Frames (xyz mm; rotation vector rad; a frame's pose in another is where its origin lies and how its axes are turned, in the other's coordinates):
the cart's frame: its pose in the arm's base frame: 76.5 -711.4 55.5 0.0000 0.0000 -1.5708
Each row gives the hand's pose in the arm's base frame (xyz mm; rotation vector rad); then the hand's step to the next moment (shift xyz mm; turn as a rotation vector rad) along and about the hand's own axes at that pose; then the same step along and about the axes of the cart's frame.
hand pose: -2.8 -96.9 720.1 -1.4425 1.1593 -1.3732
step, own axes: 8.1 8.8 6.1 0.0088 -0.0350 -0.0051
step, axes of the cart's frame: 10.2 5.2 -6.9 -0.0003 -0.0023 0.0364
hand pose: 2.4 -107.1 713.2 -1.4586 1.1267 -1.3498
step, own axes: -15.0 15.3 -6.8 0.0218 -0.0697 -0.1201
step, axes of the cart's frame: -10.7 -8.2 -18.0 0.0036 -0.1141 0.0820
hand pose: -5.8 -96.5 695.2 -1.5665 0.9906 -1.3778
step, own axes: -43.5 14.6 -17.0 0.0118 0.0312 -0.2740
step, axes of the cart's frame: -33.8 -21.8 -27.9 0.0424 -0.2727 -0.0035
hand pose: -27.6 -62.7 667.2 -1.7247 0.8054 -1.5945
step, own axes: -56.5 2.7 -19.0 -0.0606 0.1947 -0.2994
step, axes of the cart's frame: -42.4 -23.1 -35.1 0.0846 -0.3051 -0.1761
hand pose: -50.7 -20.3 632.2 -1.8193 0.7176 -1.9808
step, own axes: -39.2 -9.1 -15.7 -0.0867 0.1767 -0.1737
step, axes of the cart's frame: -31.9 -10.6 -27.1 0.0709 -0.1763 -0.1812
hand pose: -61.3 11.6 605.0 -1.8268 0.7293 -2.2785
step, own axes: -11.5 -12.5 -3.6 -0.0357 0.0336 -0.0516
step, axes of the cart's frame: -16.5 2.0 -5.1 0.0006 -0.0461 -0.0542
